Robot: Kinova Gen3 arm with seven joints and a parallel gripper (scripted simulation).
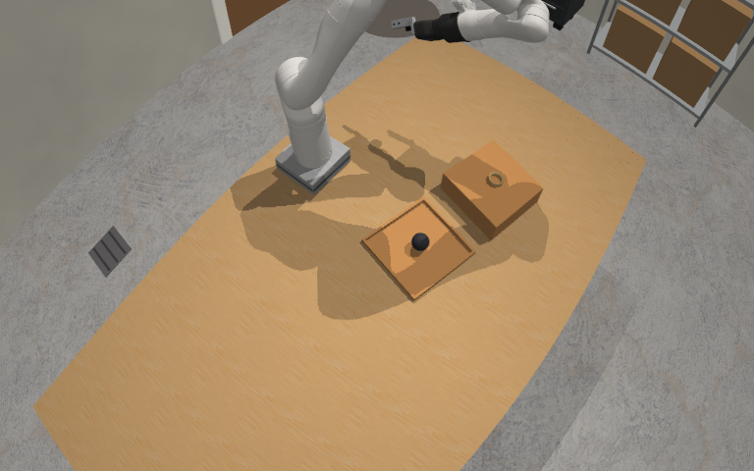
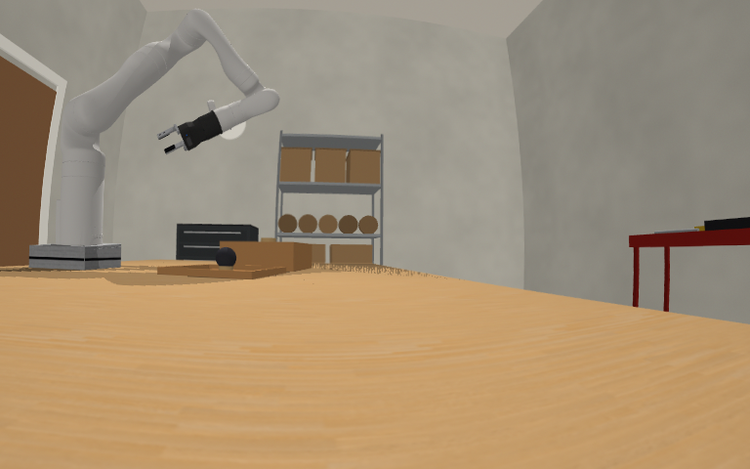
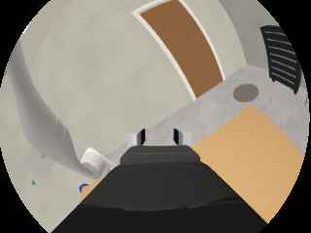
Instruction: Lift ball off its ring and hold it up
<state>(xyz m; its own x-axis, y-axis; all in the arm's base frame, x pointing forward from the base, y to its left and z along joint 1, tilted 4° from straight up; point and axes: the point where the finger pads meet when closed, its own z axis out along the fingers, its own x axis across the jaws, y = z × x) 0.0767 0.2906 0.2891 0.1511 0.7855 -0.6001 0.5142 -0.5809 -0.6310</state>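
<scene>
Right now the dark ball is 33 cm below my hand, 31 cm to the right of it and 27 cm ahead of it. Also, from my hand: brown stand 34 cm ahead, 31 cm below, 7 cm to the right; shallow tray 35 cm below, 31 cm to the right, 27 cm ahead.
</scene>
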